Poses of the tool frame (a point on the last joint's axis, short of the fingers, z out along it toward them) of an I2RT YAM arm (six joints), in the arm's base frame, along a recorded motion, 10 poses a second.
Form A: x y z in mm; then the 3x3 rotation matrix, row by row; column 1 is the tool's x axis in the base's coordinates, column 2 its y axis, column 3 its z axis. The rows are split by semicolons.
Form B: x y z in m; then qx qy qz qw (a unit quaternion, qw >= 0). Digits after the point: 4 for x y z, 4 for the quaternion.
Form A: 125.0 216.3 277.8; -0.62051 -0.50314 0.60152; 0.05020 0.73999 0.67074; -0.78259 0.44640 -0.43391
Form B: 0.1250 0.2163 0.2778 -0.1355 0.8358 0.3341 0.4140
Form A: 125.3 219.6 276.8; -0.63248 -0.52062 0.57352; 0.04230 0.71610 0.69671; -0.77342 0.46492 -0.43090
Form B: 0.1253 0.2196 0.2768 -0.1435 0.8336 0.3484 0.4040
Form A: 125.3 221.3 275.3; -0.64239 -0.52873 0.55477; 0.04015 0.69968 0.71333; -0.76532 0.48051 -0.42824
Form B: 0.1253 0.2213 0.2753 -0.1468 0.8322 0.3586 0.3966
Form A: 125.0 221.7 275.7; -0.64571 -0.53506 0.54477; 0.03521 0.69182 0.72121; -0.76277 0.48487 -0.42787
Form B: 0.1250 0.2217 0.2757 -0.1503 0.8315 0.3626 0.3931
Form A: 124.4 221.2 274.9; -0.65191 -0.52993 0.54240; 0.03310 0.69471 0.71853; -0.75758 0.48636 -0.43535
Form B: 0.1244 0.2212 0.2749 -0.1489 0.8340 0.3612 0.3897
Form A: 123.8 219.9 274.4; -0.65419 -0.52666 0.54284; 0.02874 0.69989 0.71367; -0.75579 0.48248 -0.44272
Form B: 0.1238 0.2199 0.2744 -0.1489 0.8362 0.3576 0.3883
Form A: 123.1 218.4 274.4; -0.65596 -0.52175 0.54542; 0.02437 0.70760 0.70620; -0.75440 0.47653 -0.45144
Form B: 0.1231 0.2184 0.2744 -0.1482 0.8389 0.3525 0.3874
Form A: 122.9 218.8 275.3; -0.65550 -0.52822 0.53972; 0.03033 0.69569 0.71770; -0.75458 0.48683 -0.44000
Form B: 0.1229 0.2188 0.2753 -0.1490 0.8353 0.3605 0.3874
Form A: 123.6 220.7 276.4; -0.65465 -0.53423 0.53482; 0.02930 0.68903 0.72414; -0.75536 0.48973 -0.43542
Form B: 0.1236 0.2207 0.2764 -0.1514 0.8335 0.3641 0.3870
